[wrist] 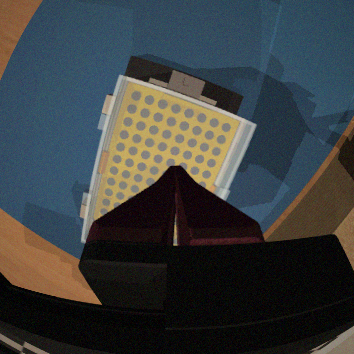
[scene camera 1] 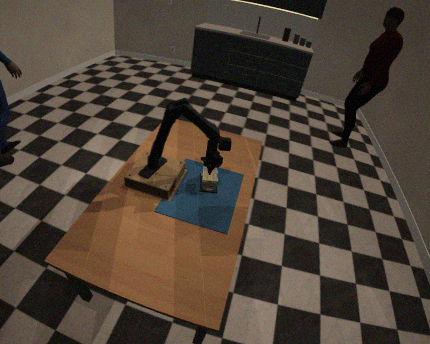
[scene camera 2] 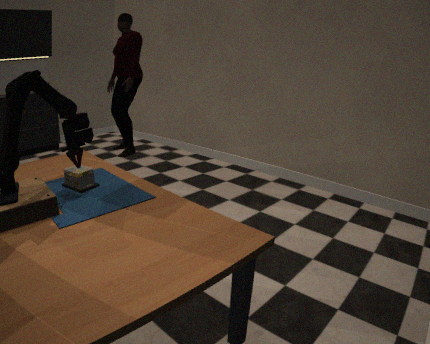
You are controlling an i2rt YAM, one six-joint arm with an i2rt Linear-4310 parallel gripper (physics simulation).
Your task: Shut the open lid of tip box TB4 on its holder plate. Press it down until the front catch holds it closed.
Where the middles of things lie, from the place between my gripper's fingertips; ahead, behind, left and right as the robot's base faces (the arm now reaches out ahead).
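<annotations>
The clear lid point(wrist: 147, 128) is my reference here: my hand is 2 cm to the right of it and 2 cm above it.
</annotations>
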